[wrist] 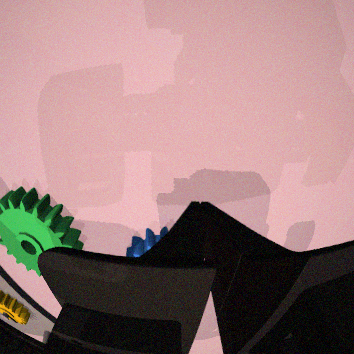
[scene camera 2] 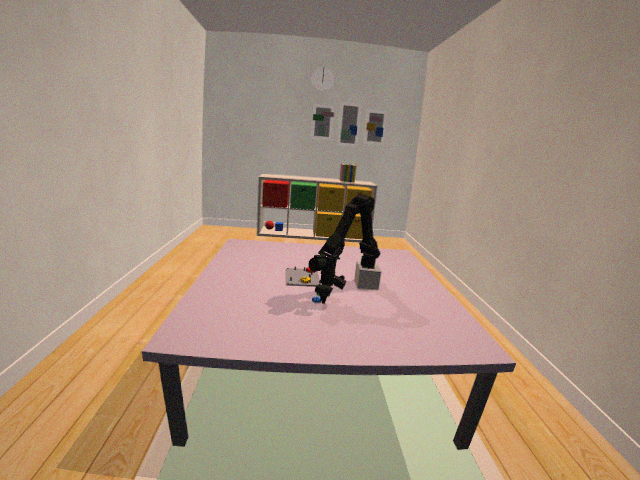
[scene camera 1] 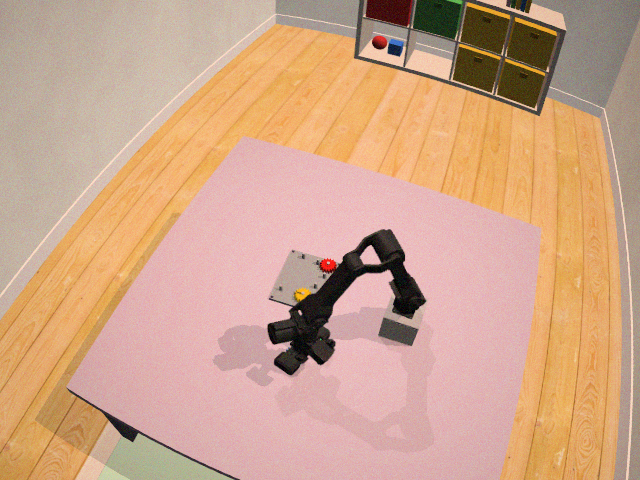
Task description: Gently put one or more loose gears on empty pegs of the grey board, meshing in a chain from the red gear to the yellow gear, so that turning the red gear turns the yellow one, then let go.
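Frame: origin at the arm's base, x ahead, y left, z up, level; metres.
Seen in the pictures: gripper, fingertip midpoint: (wrist: 198,208) (scene camera 2: 323,303) (scene camera 1: 298,363); arm's base at its link origin: (scene camera 2: 367,265) (scene camera 1: 405,306).
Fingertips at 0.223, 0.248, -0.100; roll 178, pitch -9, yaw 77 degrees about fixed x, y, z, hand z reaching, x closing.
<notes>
Pixels of each thing's top centre, then the offset from my fingertips to it, as dx, dy, dz.
- grey board at its top centre: (scene camera 1: 306,276) (scene camera 2: 303,272) +0.102, -0.286, +0.024
- small blue gear at its top centre: (wrist: 160,270) (scene camera 2: 316,297) +0.029, -0.028, +0.011
- larger green gear at its top centre: (wrist: 28,247) -0.002, -0.104, +0.011
- red gear at its top centre: (scene camera 1: 328,263) (scene camera 2: 311,268) +0.061, -0.364, +0.019
- yellow gear at its top centre: (wrist: 5,314) (scene camera 1: 303,293) (scene camera 2: 305,278) +0.085, -0.222, +0.020
My gripper (wrist: 198,208) (scene camera 2: 323,296) (scene camera 1: 303,356) is shut with its fingertips touching and nothing between them, low over the pink table in front of the grey board (scene camera 1: 294,276) (scene camera 2: 292,277) (wrist: 35,324). A small blue gear (wrist: 145,242) (scene camera 2: 316,299) lies on the table just left of the fingers, partly hidden behind the left finger. A larger green gear (wrist: 28,239) lies flat further left. On the board the red gear (scene camera 1: 328,265) (scene camera 2: 308,270) sits at the far corner. The yellow gear (scene camera 1: 301,294) (scene camera 2: 306,279) (wrist: 12,310) sits at the near edge. Several bare pegs stand between them.
The arm's grey base block (scene camera 1: 401,329) (scene camera 2: 368,278) stands right of the board. The arm reaches over the board's right edge. A shelf unit (scene camera 1: 357,29) (scene camera 2: 318,178) with coloured bins stands against the back wall, off the table.
</notes>
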